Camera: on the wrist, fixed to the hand. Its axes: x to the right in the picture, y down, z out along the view.
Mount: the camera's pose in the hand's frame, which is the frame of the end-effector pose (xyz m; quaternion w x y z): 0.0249 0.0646 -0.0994 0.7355 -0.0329 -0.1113 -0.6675
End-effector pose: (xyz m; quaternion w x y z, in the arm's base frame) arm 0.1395 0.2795 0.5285 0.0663 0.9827 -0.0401 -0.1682
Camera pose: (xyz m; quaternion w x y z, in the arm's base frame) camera 0.1926 0.2248 0.6226 0.0356 -0.7286 -0.6246 0.2787
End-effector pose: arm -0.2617 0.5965 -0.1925 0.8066 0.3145 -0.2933 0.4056
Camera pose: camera -0.2818 0.7128 -0.2196 0.8417 0.4457 -0.1089 -0.2847
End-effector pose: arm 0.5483 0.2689 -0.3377 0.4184 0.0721 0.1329 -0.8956
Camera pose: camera 0.5838 0.2407 -0.4500 0.2729 0.1491 -0.1288 0.9416
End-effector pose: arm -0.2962 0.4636 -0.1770 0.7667 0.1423 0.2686 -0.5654
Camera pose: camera -0.2548 0.5165 -0.2778 0.2211 -0.1628 0.2258 -0.9347
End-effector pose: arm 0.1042 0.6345 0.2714 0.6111 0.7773 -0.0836 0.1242
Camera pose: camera 0.1007 0.7161 0.3609 0.5486 0.6212 0.3853 -0.4058
